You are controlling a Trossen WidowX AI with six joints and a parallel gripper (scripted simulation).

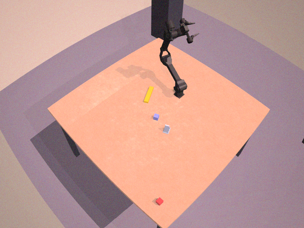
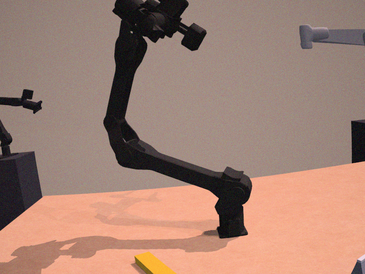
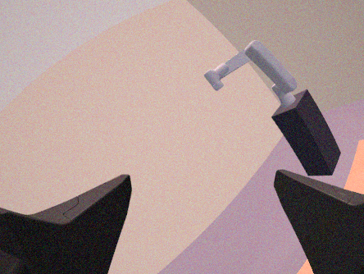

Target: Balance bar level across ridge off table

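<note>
My gripper tip is now 510 mm above the yellow bar, 380 mm short of it and 110 mm to the left of it. The rest, counted from my gripper tip: small red cube 940 mm ahead, 550 mm to the left, 510 mm below; then purple cube 510 mm below, 500 mm ahead, 90 mm to the left.
</note>
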